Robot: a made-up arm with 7 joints. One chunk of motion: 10 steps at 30 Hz.
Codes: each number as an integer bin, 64 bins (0 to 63) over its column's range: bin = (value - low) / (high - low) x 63, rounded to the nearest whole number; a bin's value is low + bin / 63 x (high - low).
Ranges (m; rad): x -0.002..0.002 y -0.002..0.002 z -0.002..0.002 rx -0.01..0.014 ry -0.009..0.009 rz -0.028..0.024
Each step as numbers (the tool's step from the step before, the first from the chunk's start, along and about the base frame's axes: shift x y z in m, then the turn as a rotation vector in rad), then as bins.
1 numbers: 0.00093 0.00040 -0.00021 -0.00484 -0.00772 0.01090
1 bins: 46 38 28 14 4 47
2 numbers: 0.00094 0.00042 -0.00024 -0.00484 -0.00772 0.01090
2 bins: 46 38 28 14 4 47
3 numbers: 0.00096 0.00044 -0.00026 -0.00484 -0.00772 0.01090
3 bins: 47 38 27 14 4 47
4 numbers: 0.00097 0.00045 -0.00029 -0.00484 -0.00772 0.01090
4 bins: 47 39 27 14 4 47
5 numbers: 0.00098 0.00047 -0.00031 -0.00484 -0.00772 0.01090
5 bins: 47 39 27 14 4 47
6 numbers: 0.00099 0.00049 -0.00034 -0.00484 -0.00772 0.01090
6 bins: 47 39 26 14 4 47
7 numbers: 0.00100 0.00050 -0.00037 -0.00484 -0.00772 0.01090
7 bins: 47 39 26 14 4 47
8 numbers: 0.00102 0.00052 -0.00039 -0.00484 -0.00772 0.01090
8 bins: 48 40 25 14 4 47
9 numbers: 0.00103 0.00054 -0.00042 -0.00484 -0.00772 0.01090
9 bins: 48 40 25 14 4 47
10 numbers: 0.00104 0.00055 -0.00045 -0.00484 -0.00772 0.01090
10 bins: 48 40 24 14 4 47
